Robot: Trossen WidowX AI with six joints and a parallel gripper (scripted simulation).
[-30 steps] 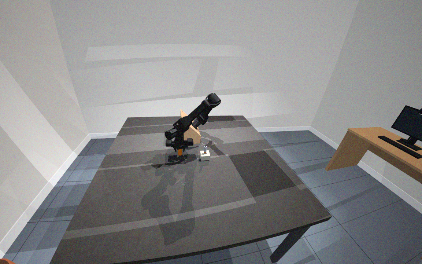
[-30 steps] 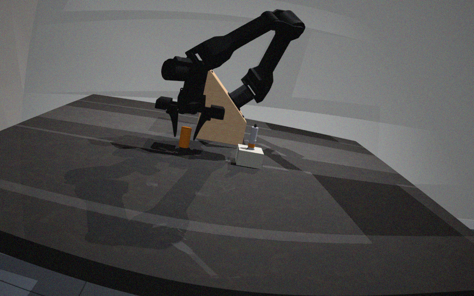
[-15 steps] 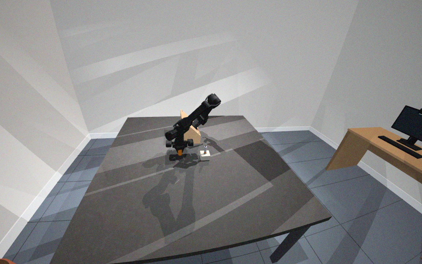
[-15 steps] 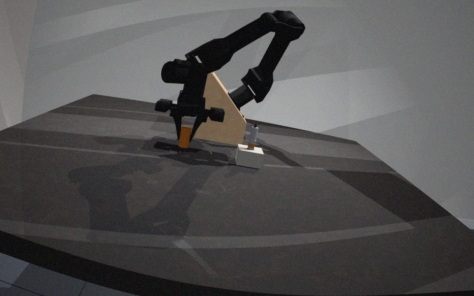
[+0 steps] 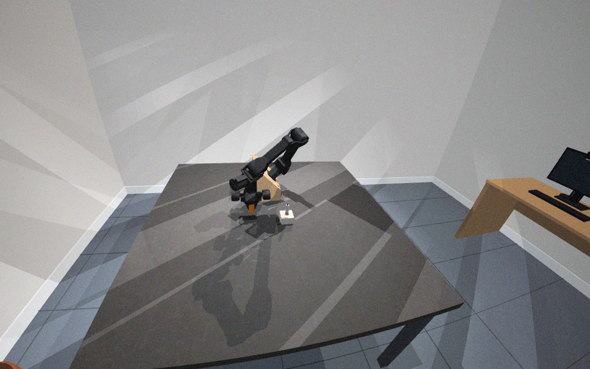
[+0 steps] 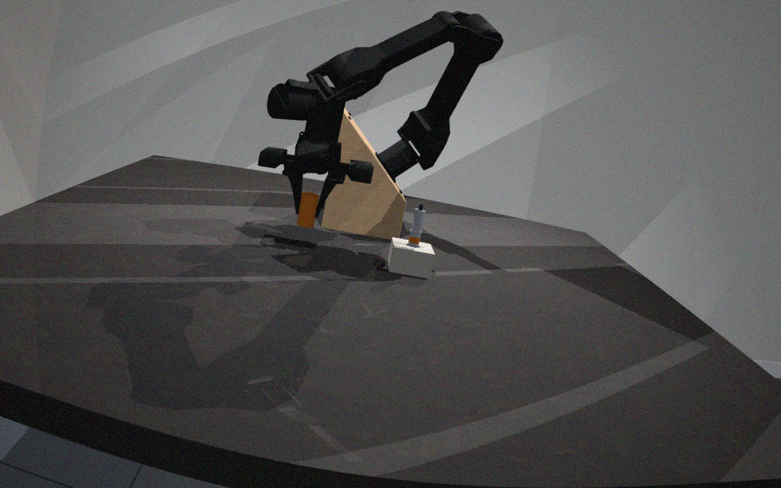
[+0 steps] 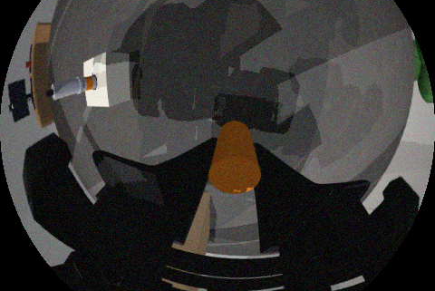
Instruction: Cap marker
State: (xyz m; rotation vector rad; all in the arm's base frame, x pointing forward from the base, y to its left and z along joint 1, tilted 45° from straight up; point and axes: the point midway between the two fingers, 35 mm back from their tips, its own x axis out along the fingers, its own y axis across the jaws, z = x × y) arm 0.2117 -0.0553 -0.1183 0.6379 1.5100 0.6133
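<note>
Right now the white holder block is 17 cm to the left of my gripper tip, 5 cm ahead of it and 3 cm below it. Also, from my gripper tip: orange cap (1 cm above).
</note>
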